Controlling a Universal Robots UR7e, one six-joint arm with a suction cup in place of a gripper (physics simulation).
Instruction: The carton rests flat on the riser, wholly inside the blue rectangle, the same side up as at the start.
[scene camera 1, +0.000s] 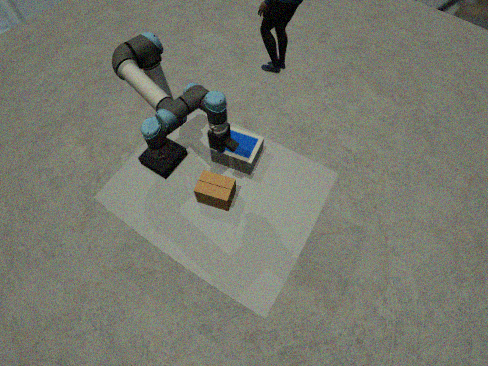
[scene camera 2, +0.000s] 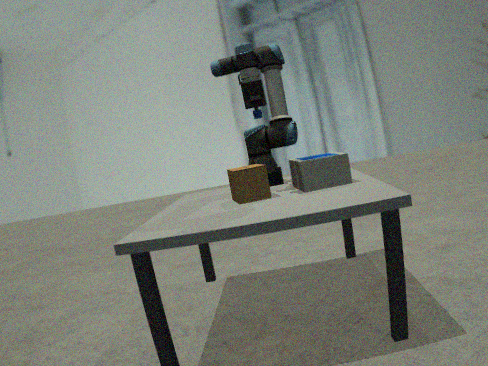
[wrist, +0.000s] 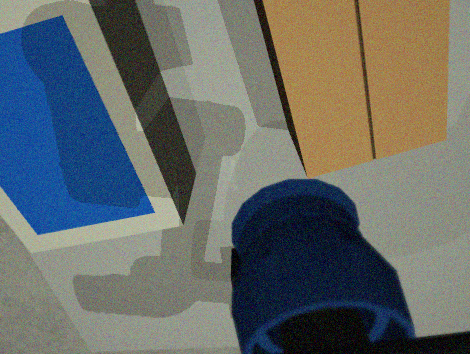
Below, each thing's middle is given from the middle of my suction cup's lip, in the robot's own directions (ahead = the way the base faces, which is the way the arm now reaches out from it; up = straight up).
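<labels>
I find the brown carton (scene camera 2: 250, 183) 90 mm to the right of my suction cup and 260 mm below it.
</labels>
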